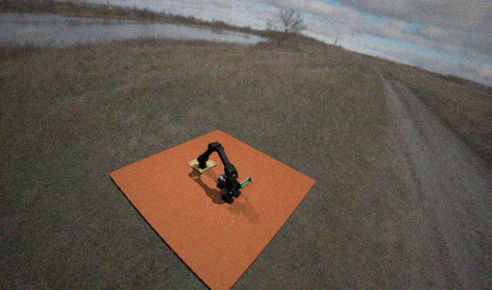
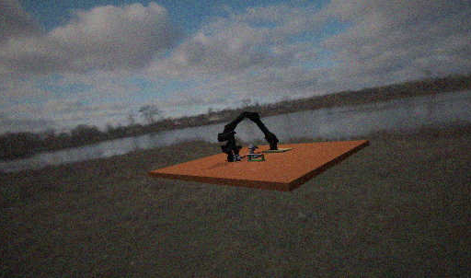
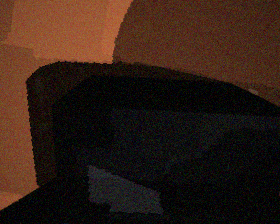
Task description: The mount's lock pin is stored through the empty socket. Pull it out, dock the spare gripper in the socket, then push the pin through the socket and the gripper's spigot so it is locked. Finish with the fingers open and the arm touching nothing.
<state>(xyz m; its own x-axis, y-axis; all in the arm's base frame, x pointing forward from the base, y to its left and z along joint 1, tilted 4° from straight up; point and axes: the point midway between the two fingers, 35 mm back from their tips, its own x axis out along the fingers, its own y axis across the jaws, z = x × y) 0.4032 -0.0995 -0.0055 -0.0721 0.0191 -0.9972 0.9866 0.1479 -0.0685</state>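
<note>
My gripper tip is now 13 cm past the mount, 10 cm to the right of it and 4 cm below it. Round my gripper tip: spare gripper 1 cm to the left, 2 cm above; then green cradle 1 cm behind, 22 cm to the left, 2 cm above.
</note>
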